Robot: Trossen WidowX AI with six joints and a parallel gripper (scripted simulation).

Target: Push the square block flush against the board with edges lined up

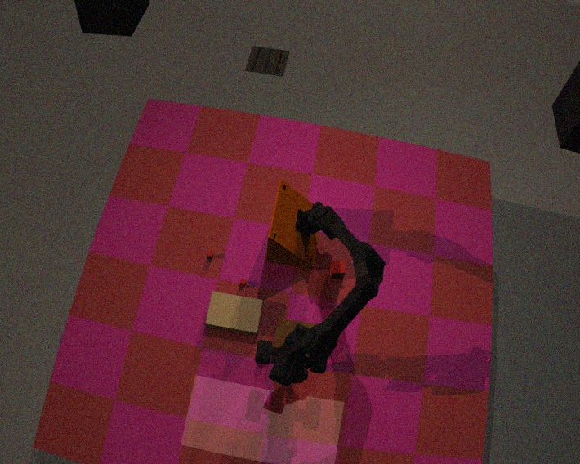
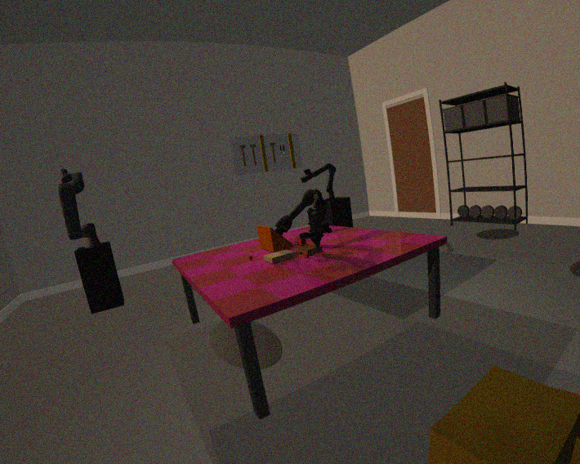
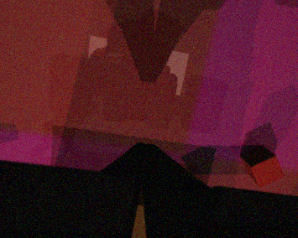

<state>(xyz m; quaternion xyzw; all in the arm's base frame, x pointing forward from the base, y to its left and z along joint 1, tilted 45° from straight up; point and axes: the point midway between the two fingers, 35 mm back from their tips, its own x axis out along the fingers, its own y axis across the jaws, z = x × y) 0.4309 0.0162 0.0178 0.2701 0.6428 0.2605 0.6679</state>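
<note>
Right now my gripper tip is 90 mm past the brown square block and 20 mm above it. The rest, counted from my gripper tip: small red cube (320 mm behind, 100 mm to the left, 10 mm below); then pale tan board (180 mm to the right, 130 mm behind, 20 mm below).
</note>
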